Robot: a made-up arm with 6 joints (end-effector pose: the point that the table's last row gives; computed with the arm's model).
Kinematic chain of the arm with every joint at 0, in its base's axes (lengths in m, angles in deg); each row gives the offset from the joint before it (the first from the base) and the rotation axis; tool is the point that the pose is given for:
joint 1: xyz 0 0 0.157 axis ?
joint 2: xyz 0 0.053 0 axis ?
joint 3: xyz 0 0 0.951 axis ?
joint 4: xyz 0 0 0.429 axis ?
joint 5: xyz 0 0 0 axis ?
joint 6: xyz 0 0 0.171 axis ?
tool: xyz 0 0 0
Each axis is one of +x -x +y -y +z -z.
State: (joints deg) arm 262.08 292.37 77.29 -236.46 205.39 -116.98
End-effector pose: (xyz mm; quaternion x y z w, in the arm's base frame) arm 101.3 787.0 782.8 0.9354 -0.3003 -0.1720 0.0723
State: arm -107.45 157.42 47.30 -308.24 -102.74 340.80
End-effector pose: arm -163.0 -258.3 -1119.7 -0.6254 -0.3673 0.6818 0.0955
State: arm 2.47 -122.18 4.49 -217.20 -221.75 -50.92
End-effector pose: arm -1034.0 77.4 -569.9 -0.6931 -0.2848 -0.6605 0.0469
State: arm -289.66 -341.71 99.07 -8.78 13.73 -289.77
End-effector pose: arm 228.0 777.2 750.8 -0.0610 0.9076 0.3726 0.1838
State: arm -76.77 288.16 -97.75 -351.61 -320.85 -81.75
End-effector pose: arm -187.1 1096.4 -79.7 -0.0315 -0.9077 -0.4141 0.0601
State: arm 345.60 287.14 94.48 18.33 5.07 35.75
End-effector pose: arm -639.0 223.7 989.1 0.1173 0.1967 0.3328 0.9148
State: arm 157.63 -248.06 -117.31 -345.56 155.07 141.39
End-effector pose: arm -883.3 286.8 80.9 0.2579 -0.9305 -0.1132 0.2343
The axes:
joint 1: +z
joint 2: +y
joint 3: +y
joint 4: +z
joint 5: +y
joint 6: +z

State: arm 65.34 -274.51 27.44 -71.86 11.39 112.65
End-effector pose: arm 604.1 1366.0 -10.4 -0.1291 0.8382 0.3716 0.3777
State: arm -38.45 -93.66 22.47 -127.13 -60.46 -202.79
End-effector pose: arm -994.4 1008.7 346.8 -0.4138 -0.0276 -0.2972 0.8601
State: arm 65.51 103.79 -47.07 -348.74 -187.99 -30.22
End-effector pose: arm 425.7 1073.6 53.3 0.7279 -0.5467 0.0744 0.4072
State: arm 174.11 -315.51 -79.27 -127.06 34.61 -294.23
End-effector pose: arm -289.3 54.5 1270.0 0.2988 0.4127 0.7536 0.4153
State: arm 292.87 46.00 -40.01 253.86 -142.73 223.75
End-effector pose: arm 429.4 -625.6 1105.9 0.3171 0.8966 0.1732 0.2559
